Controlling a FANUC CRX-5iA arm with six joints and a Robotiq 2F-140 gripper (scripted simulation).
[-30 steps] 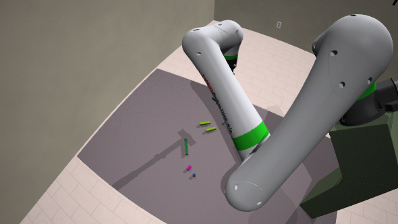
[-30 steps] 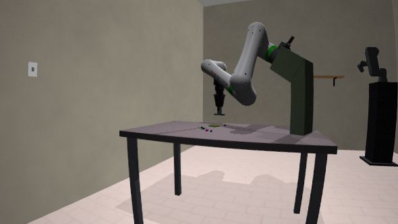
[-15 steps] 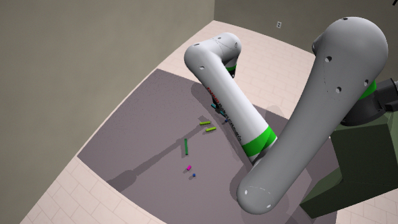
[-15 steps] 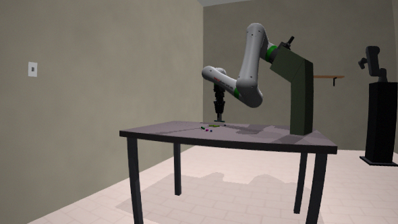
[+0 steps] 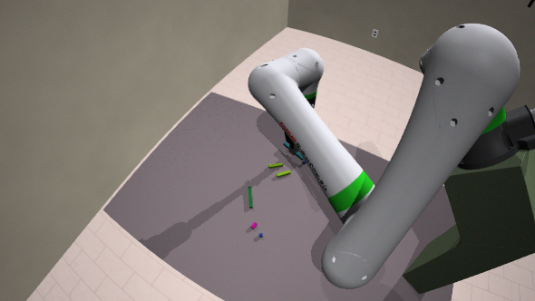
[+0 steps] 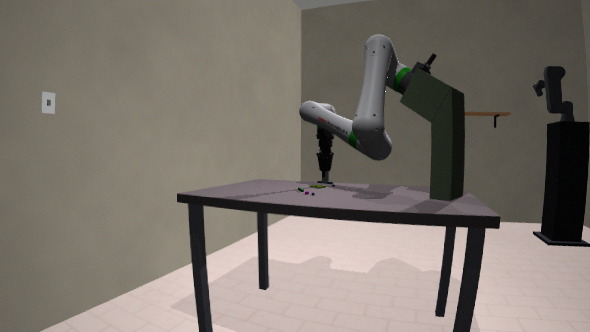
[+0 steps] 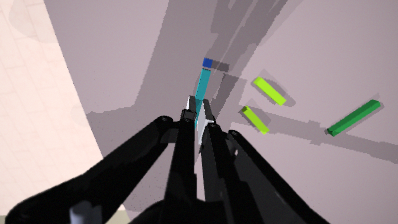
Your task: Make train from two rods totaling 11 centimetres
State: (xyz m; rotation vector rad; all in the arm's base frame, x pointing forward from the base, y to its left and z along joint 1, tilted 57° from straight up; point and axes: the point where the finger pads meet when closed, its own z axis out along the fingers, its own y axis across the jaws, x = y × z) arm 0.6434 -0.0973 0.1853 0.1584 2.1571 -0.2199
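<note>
My hand is 30 mm above the turquoise rod. Round my hand: magenta rod: 330 mm to the left, 40 mm below, 20 mm behind; then green rod: 240 mm to the left, 50 mm ahead, 40 mm below.
</note>
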